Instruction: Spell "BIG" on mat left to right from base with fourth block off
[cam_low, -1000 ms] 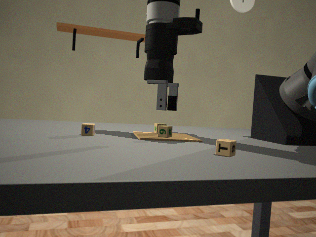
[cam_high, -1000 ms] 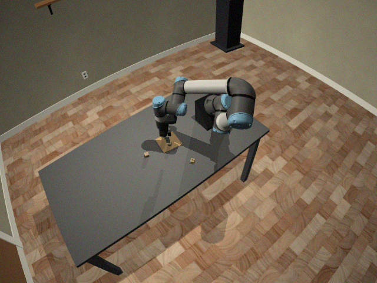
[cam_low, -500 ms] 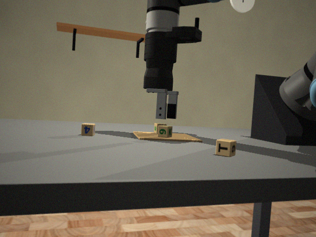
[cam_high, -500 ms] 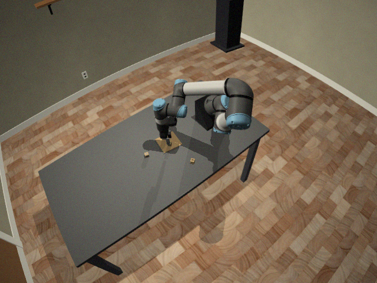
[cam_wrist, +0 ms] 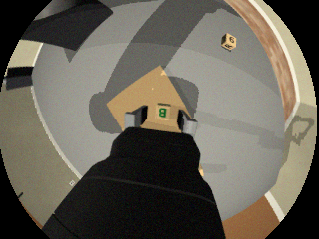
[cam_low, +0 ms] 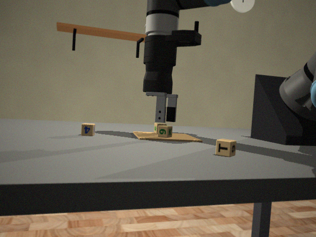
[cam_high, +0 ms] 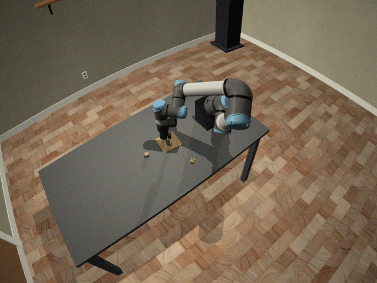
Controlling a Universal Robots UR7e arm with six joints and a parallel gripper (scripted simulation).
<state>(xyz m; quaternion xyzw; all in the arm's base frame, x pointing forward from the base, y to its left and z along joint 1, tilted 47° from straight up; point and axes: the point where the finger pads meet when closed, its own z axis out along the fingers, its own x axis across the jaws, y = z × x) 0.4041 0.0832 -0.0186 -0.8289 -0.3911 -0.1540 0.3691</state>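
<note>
The tan mat lies 10 mm behind my hand, 30 mm to the right of it and 50 mm below it. From my hand the other things lie so: T block: 50 mm behind, 210 mm to the left, 40 mm below.
</note>
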